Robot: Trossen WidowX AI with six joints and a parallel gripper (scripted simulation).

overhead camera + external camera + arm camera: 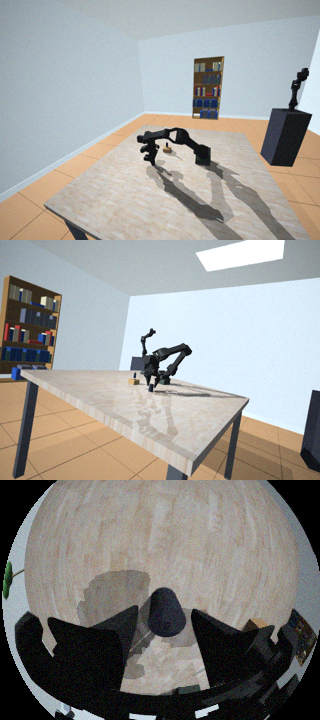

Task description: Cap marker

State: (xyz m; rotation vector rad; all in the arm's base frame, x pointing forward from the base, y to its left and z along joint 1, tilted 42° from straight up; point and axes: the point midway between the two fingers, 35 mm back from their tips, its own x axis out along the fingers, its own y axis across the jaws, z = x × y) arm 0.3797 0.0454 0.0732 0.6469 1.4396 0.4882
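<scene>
Now: gripper tip 10 mm above the marker cap.
</scene>
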